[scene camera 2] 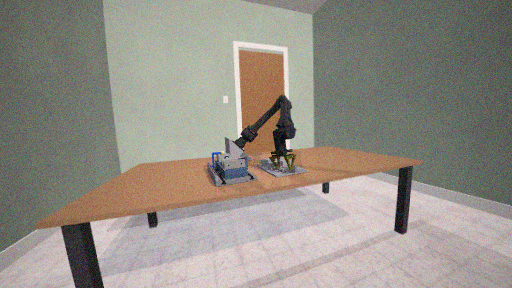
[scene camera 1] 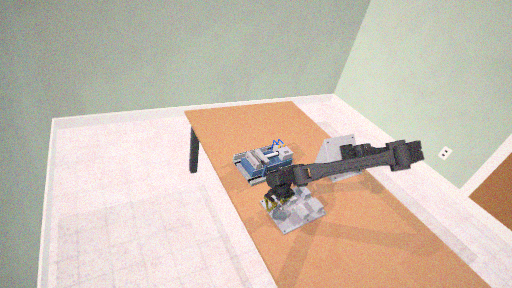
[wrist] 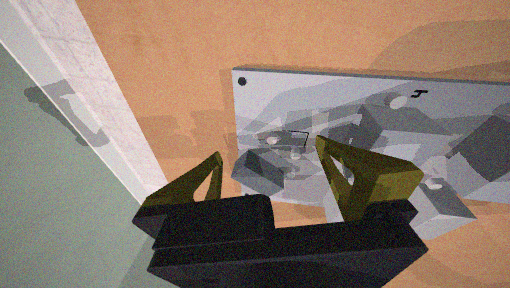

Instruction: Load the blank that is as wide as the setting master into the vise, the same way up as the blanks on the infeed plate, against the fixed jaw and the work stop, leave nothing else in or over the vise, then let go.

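Places are measured from the arm's base along level axes (x left, y back, z up), in millimetres.
Pixels of known places: gripper, fingertip midpoint: [scene camera 2: 284, 169] [scene camera 1: 274, 207] [wrist: 266, 148]; arm's base, link origin: [scene camera 2: 236, 147] [scene camera 1: 346, 155].
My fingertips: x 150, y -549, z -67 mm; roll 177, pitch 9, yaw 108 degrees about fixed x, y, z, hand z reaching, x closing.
Ahead of a thing's pixels: the offset from my fingertips to its top centre. "*": to the spot under its first point. Level surfaces: height alone.
My gripper [scene camera 1: 278, 203] [scene camera 2: 284, 168] [wrist: 266, 148] is open and empty, low over the outer end of the infeed plate @[dx +19, dy +97, dz -14 mm] [scene camera 1: 286, 229] [wrist: 265, 90]. In the wrist view a darker grey block @[dx +45, dy -2, dz +11 mm] [wrist: 260, 172] lies below and between the fingers; it also shows in scene camera 1 [scene camera 1: 280, 215]. I cannot tell whether it is the setting master. Light grey blanks stand on the plate, among them one at the right [wrist: 487, 150] and one nearer the wrist [wrist: 442, 212]. The right finger hides part of the plate. The vise @[dx -273, dy +99, dz +77 mm] [scene camera 1: 254, 167] [scene camera 2: 234, 172] has a blue body and grey jaws; the arm partly covers it in scene camera 1.
The vise stands beside the plate on the brown table @[dz -22 mm] [scene camera 1: 250, 117] [scene camera 2: 160, 185]. A blue bracket @[* dx -315, dy +172, dz +88 mm] [scene camera 1: 277, 143] [scene camera 2: 216, 157] rises at the vise. A grey panel [scene camera 1: 345, 142] is near the arm's base. The table edge and floor lie left of my gripper in the wrist view.
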